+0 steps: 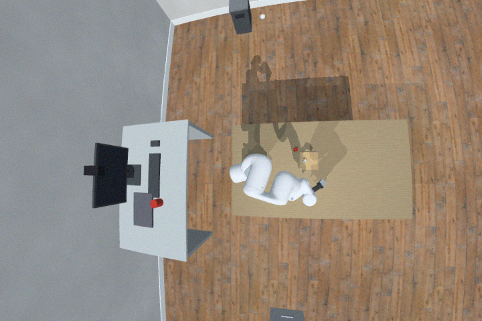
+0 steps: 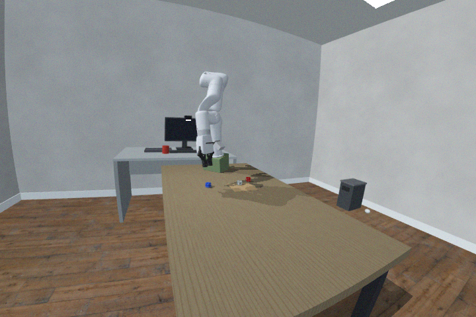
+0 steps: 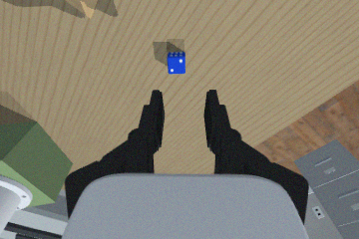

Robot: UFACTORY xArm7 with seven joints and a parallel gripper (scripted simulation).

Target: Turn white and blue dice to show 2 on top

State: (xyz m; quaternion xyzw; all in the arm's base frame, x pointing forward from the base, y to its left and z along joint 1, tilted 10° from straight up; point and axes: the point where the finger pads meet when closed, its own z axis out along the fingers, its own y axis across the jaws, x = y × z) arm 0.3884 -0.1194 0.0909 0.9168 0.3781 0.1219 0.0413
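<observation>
Right now my hand is 130 mm above the blue die, 10 mm to the right of it and 10 mm past it. Also, from my hand: red die 290 mm to the left, 130 mm below, 90 mm behind; then white die 200 mm to the left, 130 mm below, 10 mm behind; then tan mat 210 mm to the left, 140 mm below, 20 mm ahead.
</observation>
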